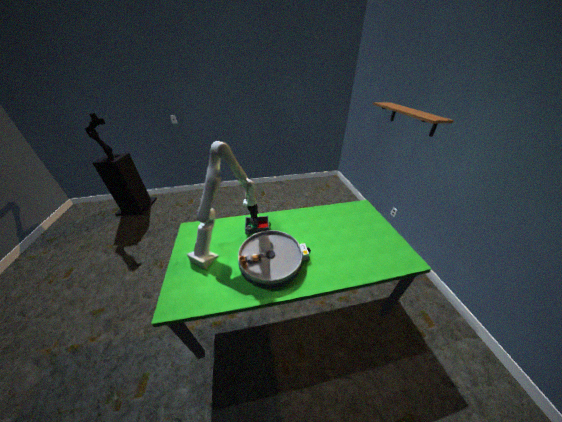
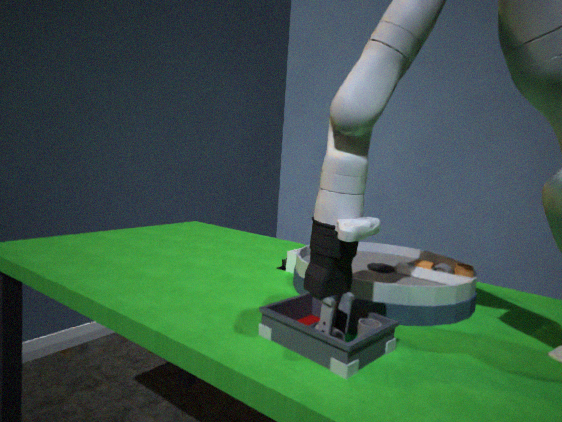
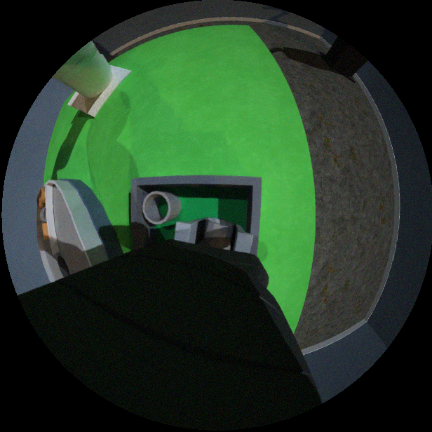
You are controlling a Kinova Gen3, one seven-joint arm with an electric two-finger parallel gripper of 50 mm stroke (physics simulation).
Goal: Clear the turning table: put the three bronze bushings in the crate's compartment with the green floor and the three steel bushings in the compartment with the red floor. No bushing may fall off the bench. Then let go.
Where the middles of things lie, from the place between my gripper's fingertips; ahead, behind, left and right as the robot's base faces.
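Labels:
Turning table (image 1: 281, 256): 15 cm ahead of my hand, 36 cm to the right of it, 2 cm above it. Crate (image 2: 290, 322): 1 cm below my hand, 3 cm to the right of it, 4 cm ahead of it.

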